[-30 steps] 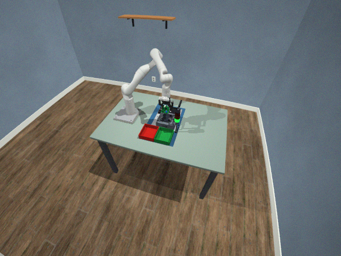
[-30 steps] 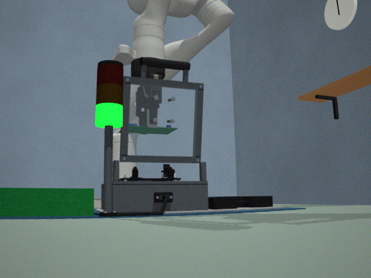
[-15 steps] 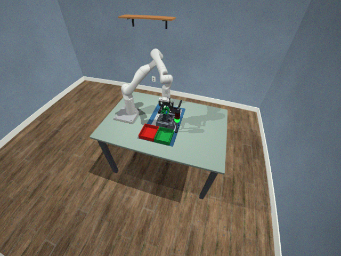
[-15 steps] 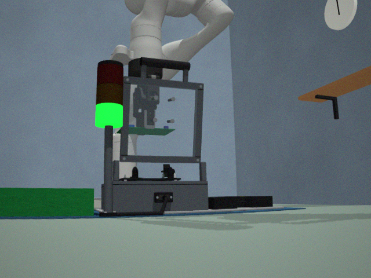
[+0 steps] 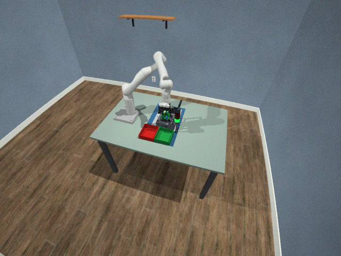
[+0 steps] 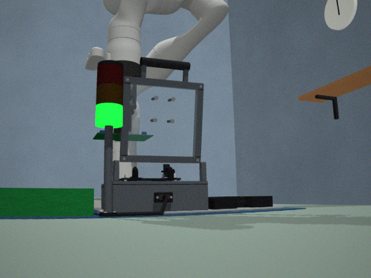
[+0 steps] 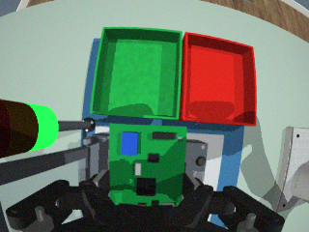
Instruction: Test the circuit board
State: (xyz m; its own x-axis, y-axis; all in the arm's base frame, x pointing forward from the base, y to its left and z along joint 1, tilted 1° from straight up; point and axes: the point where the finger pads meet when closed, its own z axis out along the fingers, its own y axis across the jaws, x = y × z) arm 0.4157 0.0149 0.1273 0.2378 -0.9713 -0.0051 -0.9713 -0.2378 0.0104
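The green bin is 60 mm ahead of my hand, 130 mm to the right of it and 150 mm below it. Also, from my hand: red bin 90 mm behind, 160 mm to the right, 150 mm below; then green circuit board 10 mm below; then clear lid 80 mm ahead, 80 mm to the left, 20 mm above.
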